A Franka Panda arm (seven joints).
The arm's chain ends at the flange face. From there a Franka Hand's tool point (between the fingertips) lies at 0.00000 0.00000 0.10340 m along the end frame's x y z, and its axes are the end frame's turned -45 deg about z.
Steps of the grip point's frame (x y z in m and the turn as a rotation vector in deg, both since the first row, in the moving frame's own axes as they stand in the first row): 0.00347 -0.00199 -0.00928 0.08 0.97 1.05; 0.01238 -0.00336 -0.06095 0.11 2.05 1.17; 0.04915 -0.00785 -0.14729 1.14 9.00 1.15; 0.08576 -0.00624 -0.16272 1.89 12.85 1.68; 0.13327 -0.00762 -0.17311 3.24 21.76 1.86
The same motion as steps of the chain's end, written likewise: -0.00010 -0.00253 -0.00927 0.74 0.63 1.05; 0.00388 -0.00840 -0.06088 1.53 1.37 1.17; 0.01909 -0.02752 -0.14600 7.17 5.56 1.15; 0.04209 -0.04661 -0.16007 10.42 7.75 1.68; 0.06528 -0.06888 -0.16558 17.68 13.10 1.86
